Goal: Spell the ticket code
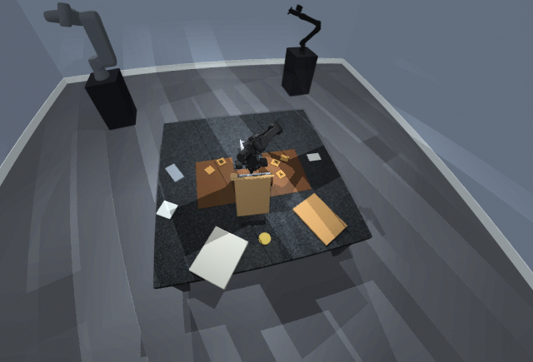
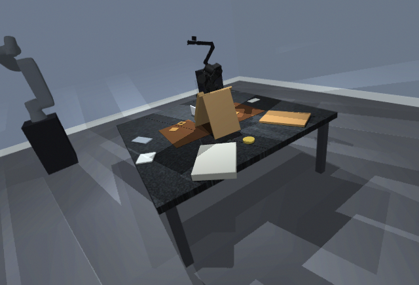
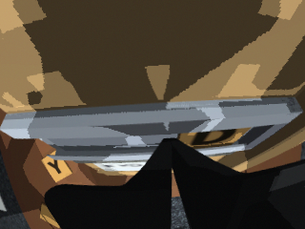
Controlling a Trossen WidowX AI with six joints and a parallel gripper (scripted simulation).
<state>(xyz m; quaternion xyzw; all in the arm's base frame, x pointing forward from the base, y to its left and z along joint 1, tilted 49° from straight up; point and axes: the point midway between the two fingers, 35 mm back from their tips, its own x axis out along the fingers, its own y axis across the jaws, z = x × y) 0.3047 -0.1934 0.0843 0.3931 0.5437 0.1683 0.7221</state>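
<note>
My gripper tip is now 5 cm past the white ticket, 7 cm to the right of it and 9 cm above it. Also, from my gripper tip: white box 38 cm ahead, 30 cm to the right, 15 cm below; brown mat 14 cm behind, 4 cm to the left, 17 cm below; flat tan slab 35 cm ahead, 35 cm to the left, 16 cm below.
</note>
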